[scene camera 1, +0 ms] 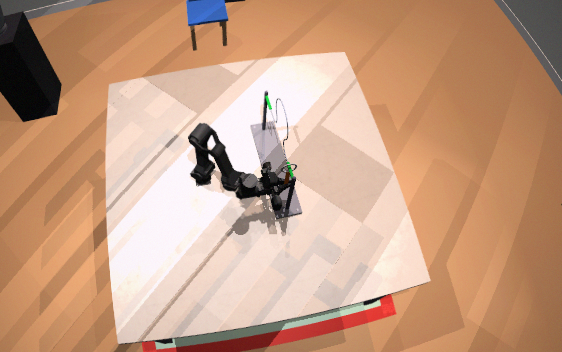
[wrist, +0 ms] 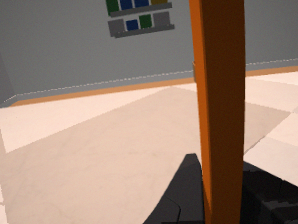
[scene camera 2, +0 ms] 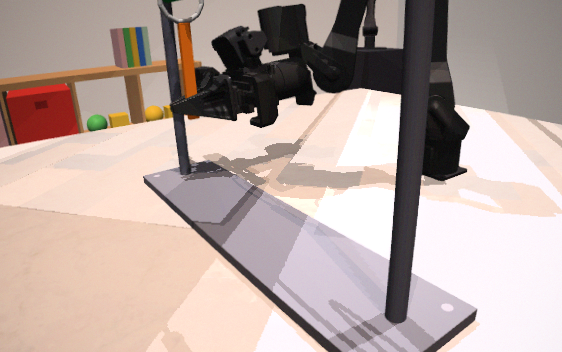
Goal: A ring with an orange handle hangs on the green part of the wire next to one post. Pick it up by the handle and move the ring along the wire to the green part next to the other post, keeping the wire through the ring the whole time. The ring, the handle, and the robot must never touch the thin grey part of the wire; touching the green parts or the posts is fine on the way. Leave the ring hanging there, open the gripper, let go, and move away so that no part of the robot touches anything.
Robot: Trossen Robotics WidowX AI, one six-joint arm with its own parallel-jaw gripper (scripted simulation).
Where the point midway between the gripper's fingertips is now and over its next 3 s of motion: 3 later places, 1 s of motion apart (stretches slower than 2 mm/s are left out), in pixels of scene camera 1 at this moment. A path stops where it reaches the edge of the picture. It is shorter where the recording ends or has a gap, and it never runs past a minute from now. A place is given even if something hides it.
My gripper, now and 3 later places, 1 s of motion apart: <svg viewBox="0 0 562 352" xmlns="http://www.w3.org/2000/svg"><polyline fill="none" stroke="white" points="292,182 292,181 290,174 284,159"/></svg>
